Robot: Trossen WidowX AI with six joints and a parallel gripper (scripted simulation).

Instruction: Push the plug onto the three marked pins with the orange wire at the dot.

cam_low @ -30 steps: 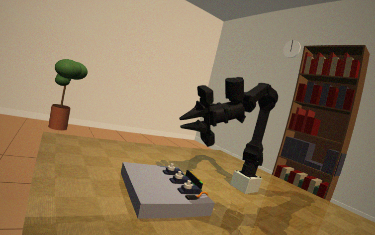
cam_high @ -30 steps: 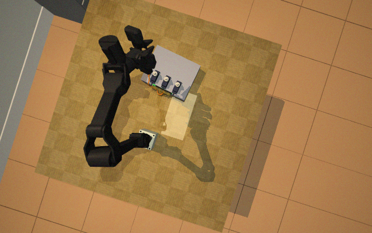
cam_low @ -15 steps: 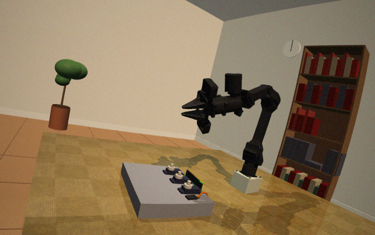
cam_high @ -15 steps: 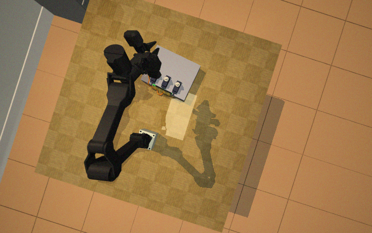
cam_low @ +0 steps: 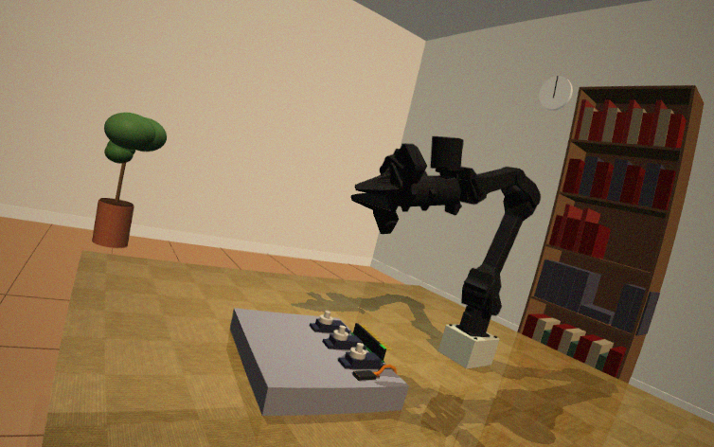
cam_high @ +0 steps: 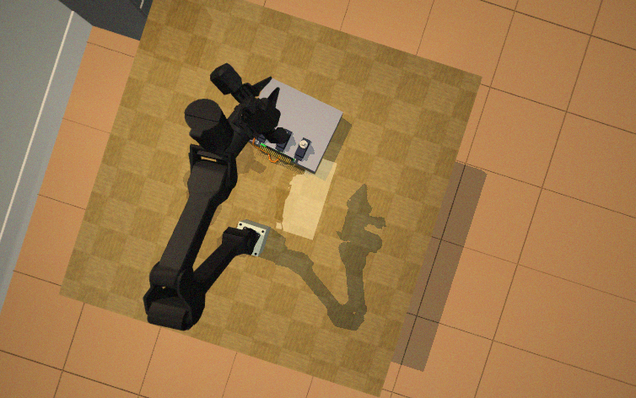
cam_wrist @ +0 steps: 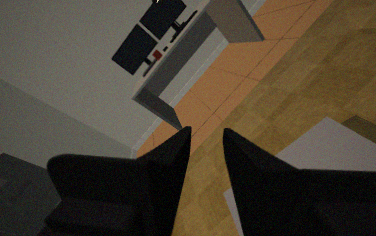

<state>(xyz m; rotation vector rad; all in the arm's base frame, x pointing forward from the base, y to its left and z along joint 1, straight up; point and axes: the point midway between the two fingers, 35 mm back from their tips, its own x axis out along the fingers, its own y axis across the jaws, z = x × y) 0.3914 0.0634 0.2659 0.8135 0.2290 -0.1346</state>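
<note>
My gripper tip is 26 cm above the green band, 11 cm past it and 5 cm to the right of it. From my gripper tip the other things lie so: grey holder: 31 cm below, 5 cm ahead.
</note>
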